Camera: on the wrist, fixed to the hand. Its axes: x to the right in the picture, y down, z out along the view.
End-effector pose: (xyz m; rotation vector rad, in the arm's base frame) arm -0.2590 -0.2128 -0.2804 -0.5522 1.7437 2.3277
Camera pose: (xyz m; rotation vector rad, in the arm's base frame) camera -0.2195 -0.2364 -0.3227 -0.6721 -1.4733 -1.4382
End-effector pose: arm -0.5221 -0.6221 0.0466 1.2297 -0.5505 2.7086
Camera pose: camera -0.5274 -0.5650 0.0218 -0.3806 0.8196 -1.6131
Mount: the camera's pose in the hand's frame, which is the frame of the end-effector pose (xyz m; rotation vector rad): -0.0175 -0.0447 -0.0400 0.1419 0.0127 1.5318
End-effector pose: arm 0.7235 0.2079 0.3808 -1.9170 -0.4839 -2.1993
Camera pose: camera 0.6736 0.2338 0.3535 -1.3018 0.6504 -1.0608
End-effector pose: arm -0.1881 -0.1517 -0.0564 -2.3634 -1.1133 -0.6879
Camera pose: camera -0.2433 -0.1587 -0.0279 -2.2318 0.7325 -0.0165
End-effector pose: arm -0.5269 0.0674 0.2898 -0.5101 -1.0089 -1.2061
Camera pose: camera -0.5543 0.0306 0.2473 -0.8923 -0.4089 0.2318
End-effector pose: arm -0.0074 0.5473 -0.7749 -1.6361 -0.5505 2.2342
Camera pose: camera 0.0372 0.5830 -0.7496 1.3696 -0.7855 -1.7291
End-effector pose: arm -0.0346 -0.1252 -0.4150 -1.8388 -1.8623 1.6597
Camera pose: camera -0.0338 -0.1010 -0.3574 2.2249 -0.0360 -1.1456
